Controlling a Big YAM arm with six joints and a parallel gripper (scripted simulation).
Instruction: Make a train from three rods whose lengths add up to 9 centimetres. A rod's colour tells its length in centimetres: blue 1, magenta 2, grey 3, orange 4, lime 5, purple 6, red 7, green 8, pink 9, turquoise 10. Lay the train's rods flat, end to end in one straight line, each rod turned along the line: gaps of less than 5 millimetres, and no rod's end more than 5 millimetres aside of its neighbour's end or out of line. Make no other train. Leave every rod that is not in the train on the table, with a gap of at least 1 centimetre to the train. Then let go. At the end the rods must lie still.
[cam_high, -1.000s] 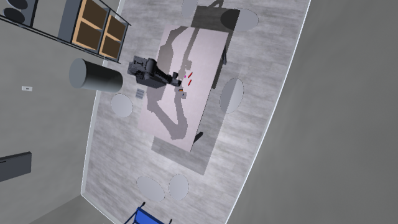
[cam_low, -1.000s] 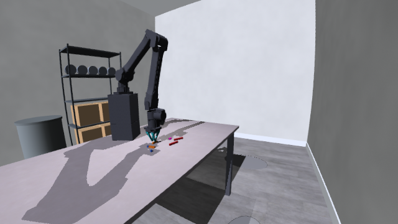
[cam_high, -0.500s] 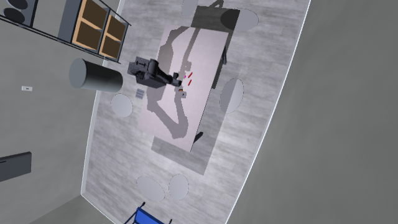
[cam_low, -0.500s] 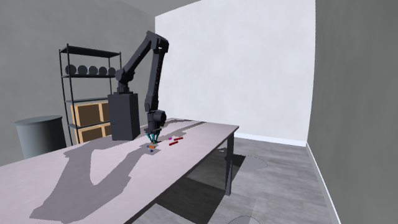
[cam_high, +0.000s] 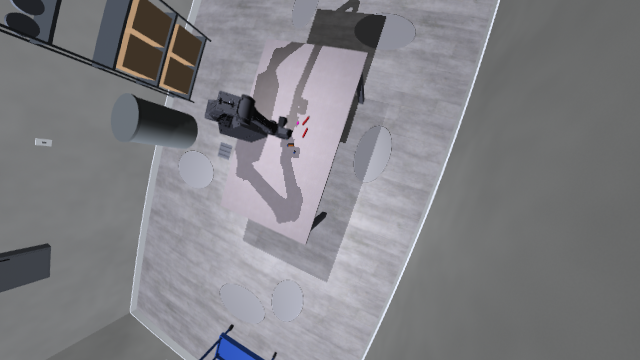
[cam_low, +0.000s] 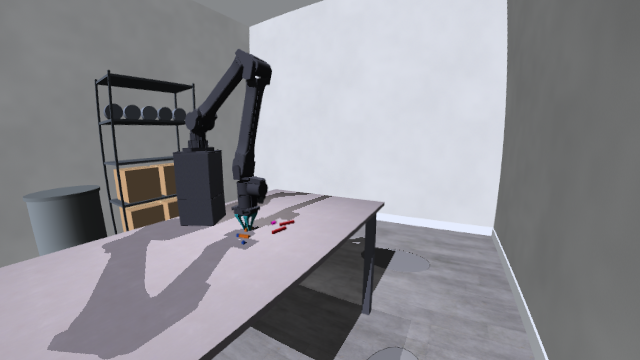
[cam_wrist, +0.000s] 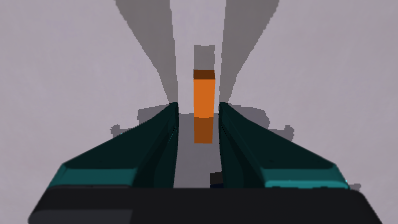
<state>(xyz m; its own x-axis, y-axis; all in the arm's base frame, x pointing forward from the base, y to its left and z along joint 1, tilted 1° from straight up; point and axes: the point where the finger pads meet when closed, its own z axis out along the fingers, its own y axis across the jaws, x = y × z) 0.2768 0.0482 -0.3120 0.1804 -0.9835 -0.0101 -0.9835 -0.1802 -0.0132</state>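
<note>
My gripper is now 120 mm to the right of the magenta rod, 30 mm short of it and 10 mm above it.
</note>
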